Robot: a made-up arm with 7 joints. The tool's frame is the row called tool.
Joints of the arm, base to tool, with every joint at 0 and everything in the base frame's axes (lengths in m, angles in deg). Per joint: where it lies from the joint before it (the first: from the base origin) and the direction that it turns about. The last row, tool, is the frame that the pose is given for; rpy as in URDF.
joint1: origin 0.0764 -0.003 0.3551 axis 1 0 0
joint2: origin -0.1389 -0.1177 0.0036 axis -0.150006 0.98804 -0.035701
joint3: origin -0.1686 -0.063 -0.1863 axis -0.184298 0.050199 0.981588
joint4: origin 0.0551 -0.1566 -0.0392 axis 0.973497 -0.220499 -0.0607
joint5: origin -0.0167 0.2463 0.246 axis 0 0 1
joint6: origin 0.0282 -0.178 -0.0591 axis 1 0 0
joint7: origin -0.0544 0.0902 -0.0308 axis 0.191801 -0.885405 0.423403
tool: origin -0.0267 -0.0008 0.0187 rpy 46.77 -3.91 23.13
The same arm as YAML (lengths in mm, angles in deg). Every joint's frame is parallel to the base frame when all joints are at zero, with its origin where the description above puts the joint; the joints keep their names.
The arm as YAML. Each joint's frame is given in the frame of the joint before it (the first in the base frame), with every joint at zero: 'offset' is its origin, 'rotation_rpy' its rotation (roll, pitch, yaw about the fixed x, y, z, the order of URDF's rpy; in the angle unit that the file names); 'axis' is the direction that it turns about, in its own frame. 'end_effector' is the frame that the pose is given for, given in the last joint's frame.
length_unit: mm
angle_unit: deg
chain:
  - id: joint1
    offset: [76.4, -3.0, 355.1]
    rotation_rpy: [0.0, 0.0, 0.0]
    axis: [1.0, 0.0, 0.0]
  - id: joint2
    offset: [-138.9, -117.7, 3.6]
    rotation_rpy: [0.0, 0.0, 0.0]
    axis: [-0.150006, 0.98804, -0.035701]
  - id: joint3
    offset: [-168.6, -63.0, -186.3]
    rotation_rpy: [0.0, 0.0, 0.0]
    axis: [-0.184298, 0.050199, 0.981588]
  - id: joint4
    offset: [55.1, -156.6, -39.2]
    rotation_rpy: [0.0, 0.0, 0.0]
    axis: [0.973497, -0.220499, -0.0607]
  - id: joint5
    offset: [-16.7, 246.3, 246.0]
    rotation_rpy: [0.0, 0.0, 0.0]
    axis: [0.0, 0.0, 1.0]
  - id: joint6
    offset: [28.2, -178.0, -59.1]
    rotation_rpy: [0.0, 0.0, 0.0]
    axis: [1.0, 0.0, 0.0]
  - id: joint7
    offset: [-54.4, 90.2, -30.8]
    rotation_rpy: [0.0, 0.0, 0.0]
    axis: [0.191801, -0.885405, 0.423403]
end_effector:
  offset: [-26.7, -0.8, 18.7]
  rotation_rpy: [46.77, -3.91, 23.13]

